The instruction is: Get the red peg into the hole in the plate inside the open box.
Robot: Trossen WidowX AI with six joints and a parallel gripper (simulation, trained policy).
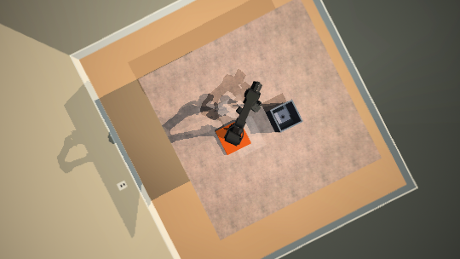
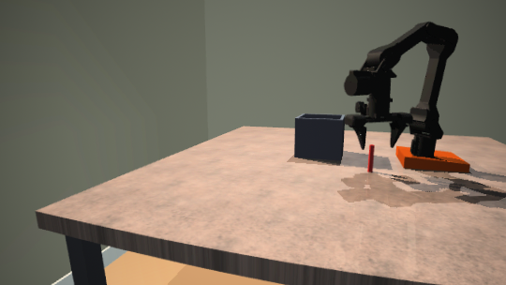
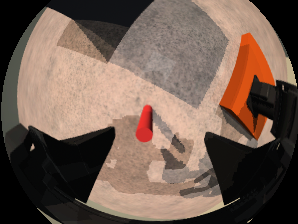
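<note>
Now: the red peg 30 mm below my gripper tip and 20 mm ahead of it. Also, from my gripper tip: grey plate: 190 mm ahead, 180 mm to the right, 20 mm below.
</note>
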